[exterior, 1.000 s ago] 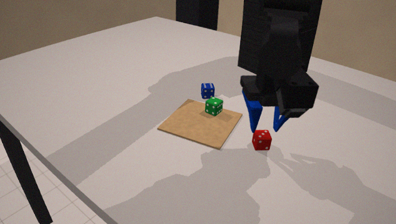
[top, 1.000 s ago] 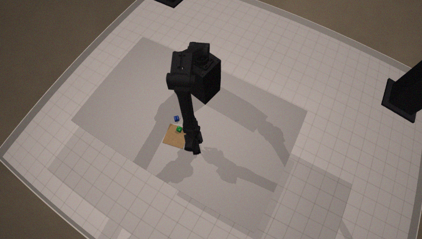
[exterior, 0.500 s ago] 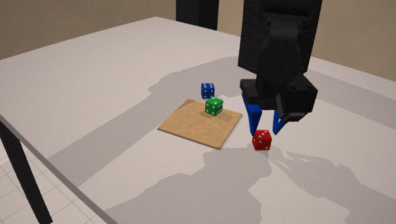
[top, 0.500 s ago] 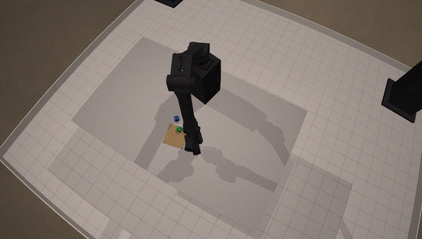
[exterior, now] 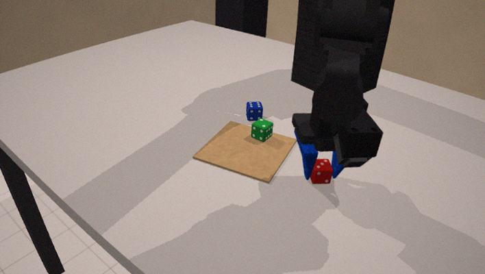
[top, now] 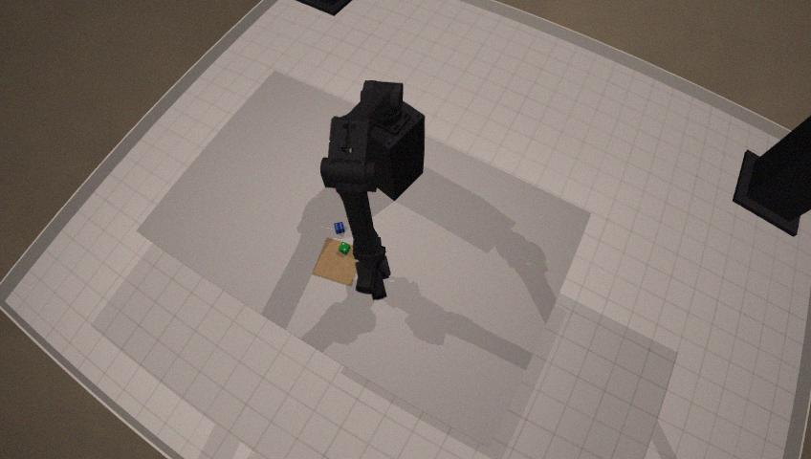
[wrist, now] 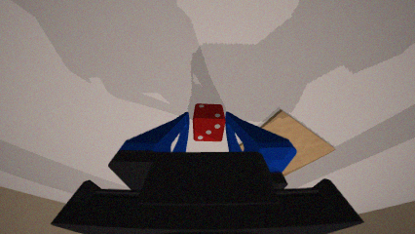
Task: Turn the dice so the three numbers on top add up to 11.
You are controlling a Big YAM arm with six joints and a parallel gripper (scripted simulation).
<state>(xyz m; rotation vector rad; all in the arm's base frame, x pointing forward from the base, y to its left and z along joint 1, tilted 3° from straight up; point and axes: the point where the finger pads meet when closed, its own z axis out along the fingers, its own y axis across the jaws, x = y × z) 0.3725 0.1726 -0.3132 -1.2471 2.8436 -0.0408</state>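
The red die is right at my hand. From my hand the other things lie so: tan mat (20 mm ahead, 140 mm to the right, 10 mm below); then green die (30 mm behind, 140 mm to the right, 10 mm above); then blue die (80 mm behind, 200 mm to the right).
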